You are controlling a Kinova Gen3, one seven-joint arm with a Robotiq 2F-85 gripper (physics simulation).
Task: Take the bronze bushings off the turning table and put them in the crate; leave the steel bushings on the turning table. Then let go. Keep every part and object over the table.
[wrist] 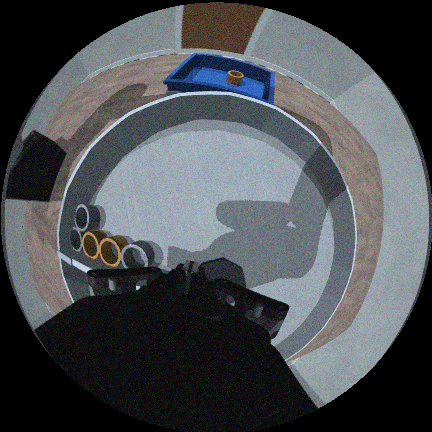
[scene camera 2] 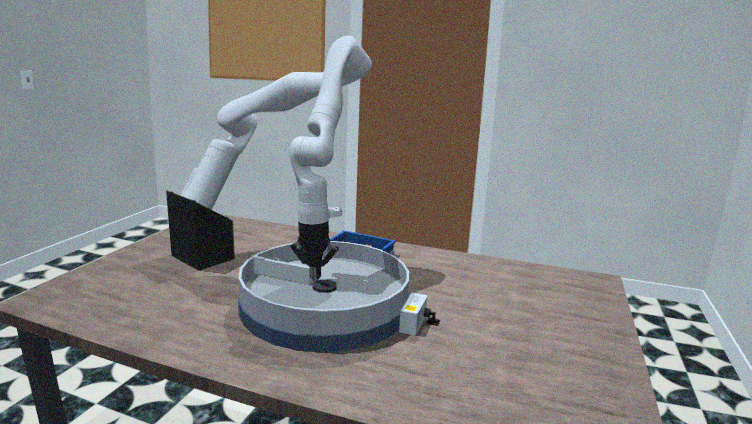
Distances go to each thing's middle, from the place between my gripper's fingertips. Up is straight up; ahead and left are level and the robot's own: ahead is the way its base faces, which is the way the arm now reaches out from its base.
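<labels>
From where my hand is, I see the blue crate (wrist: 199,72) 33 cm to the left of it, 2 cm ahead of it and 4 cm below it.
</labels>
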